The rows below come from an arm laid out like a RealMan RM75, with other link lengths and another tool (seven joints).
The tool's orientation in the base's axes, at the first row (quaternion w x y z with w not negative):
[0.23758, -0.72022, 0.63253, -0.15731]
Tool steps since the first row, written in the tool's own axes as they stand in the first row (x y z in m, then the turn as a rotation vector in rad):
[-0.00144, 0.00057, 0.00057, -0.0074, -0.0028, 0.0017]
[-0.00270, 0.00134, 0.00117, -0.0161, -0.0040, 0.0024]
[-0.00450, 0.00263, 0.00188, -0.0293, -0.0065, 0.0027]
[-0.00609, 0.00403, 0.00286, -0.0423, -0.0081, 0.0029]
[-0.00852, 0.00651, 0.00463, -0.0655, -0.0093, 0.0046]
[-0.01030, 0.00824, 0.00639, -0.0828, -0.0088, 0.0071]
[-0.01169, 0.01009, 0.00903, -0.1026, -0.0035, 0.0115]
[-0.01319, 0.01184, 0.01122, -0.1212, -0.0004, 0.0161]
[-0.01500, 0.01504, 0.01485, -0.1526, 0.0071, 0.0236]
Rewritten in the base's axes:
[-0.00039, 0.00145, -0.00068, 0.0021, 0.0078, 0.0006]
[-0.00091, 0.00271, -0.00151, 0.0022, 0.0166, 0.0013]
[-0.00189, 0.00448, -0.00267, 0.0025, 0.0298, 0.0034]
[-0.00278, 0.00606, -0.00413, 0.0019, 0.0428, 0.0051]
[-0.00428, 0.00850, -0.00677, 0.0004, 0.0660, 0.0060]
[-0.00507, 0.01035, -0.00905, -0.0013, 0.0834, 0.0049]
[-0.00544, 0.01194, -0.01216, -0.0064, 0.1031, -0.0002]
[-0.00597, 0.01358, -0.01483, -0.0094, 0.1218, -0.0043]
[-0.00701, 0.01561, -0.01947, -0.0164, 0.1532, -0.0123]

